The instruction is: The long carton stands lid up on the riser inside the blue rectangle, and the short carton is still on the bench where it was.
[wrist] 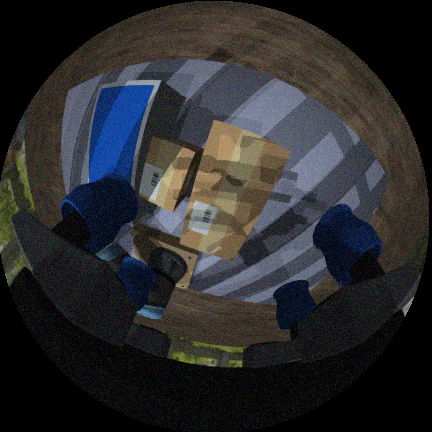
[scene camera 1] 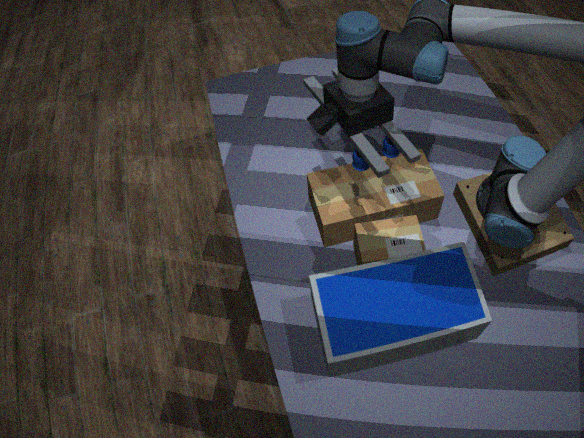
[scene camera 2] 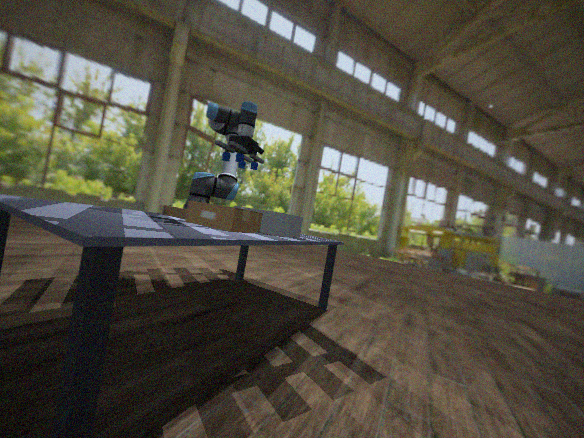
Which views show the long carton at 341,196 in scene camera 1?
The wrist view, scene camera 1 and scene camera 2: all of them.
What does the long carton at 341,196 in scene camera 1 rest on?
The table.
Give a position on a short carton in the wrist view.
170,164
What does the riser with blue rectangle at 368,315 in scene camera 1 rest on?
The table.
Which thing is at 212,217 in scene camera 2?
A long carton.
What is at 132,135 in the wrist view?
A riser with blue rectangle.
